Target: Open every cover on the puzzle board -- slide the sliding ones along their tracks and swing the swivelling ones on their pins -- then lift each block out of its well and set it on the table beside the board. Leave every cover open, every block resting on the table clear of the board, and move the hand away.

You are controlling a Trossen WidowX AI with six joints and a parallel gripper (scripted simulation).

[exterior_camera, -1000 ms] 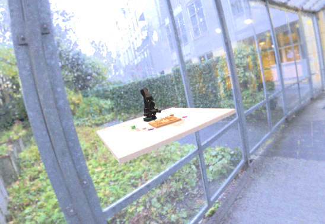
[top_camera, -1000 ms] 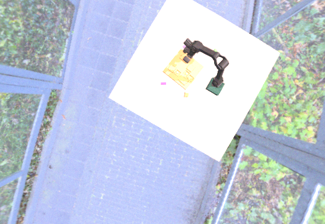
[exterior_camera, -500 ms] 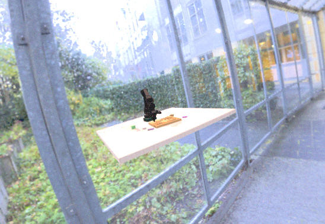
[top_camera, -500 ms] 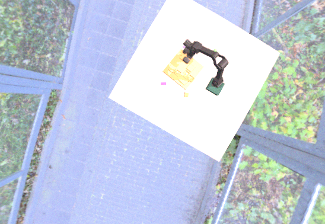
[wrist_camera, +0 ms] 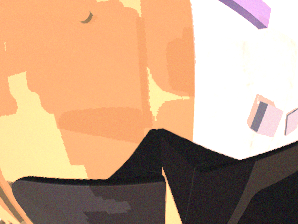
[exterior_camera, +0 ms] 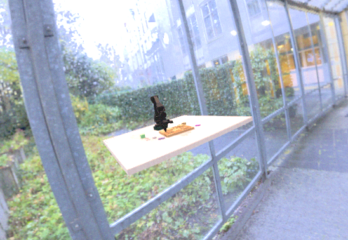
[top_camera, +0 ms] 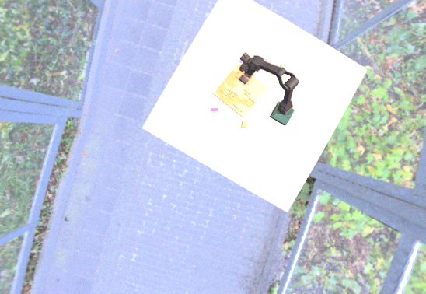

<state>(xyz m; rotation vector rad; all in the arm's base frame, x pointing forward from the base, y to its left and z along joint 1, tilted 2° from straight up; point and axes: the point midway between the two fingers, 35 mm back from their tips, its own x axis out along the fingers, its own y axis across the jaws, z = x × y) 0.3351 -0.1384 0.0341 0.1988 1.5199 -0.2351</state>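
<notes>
My gripper tip is now 2 cm short of the puzzle board, 13 cm to the right of it and 1 cm above it. Round my gripper tip: lilac block: 8 cm ahead, 11 cm to the right, 3 cm below; green block: 22 cm behind, 16 cm to the right, 1 cm below; pink block: 13 cm ahead, 33 cm to the left, 3 cm below.
</notes>
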